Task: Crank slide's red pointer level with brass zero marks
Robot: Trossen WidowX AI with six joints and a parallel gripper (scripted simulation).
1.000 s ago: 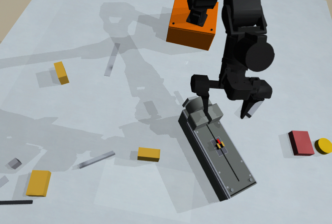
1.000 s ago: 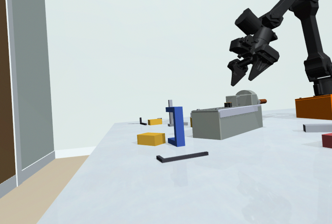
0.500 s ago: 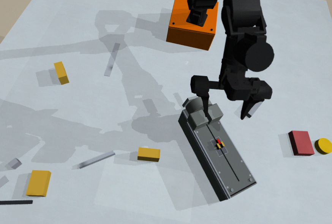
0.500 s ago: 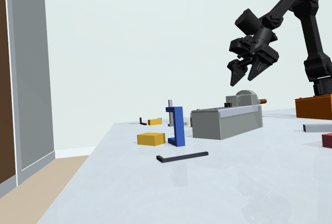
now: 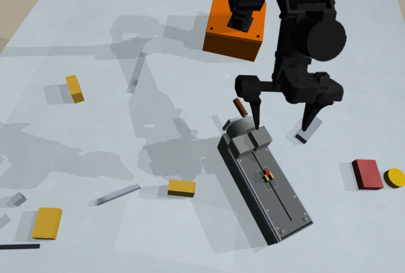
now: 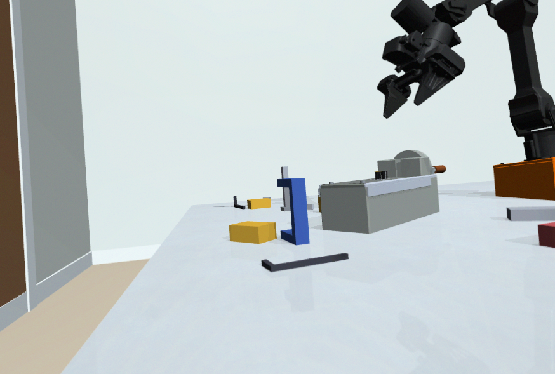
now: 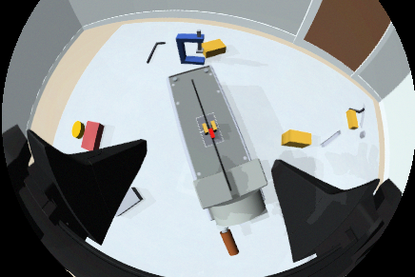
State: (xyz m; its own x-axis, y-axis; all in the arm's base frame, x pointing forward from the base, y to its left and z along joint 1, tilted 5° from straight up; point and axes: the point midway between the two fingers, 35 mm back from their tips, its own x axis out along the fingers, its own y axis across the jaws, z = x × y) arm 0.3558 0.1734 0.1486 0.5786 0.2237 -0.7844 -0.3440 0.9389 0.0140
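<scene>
My gripper tip is now 100 mm past the brown handle, 80 mm to the left of it and 120 mm above it. From my gripper tip the other things lie so: red pointer 40 mm ahead, 20 mm to the left, 120 mm below; then grey block 170 mm behind, 120 mm to the left, 190 mm below; then blue clamp 220 mm ahead, 170 mm to the left, 150 mm below.
</scene>
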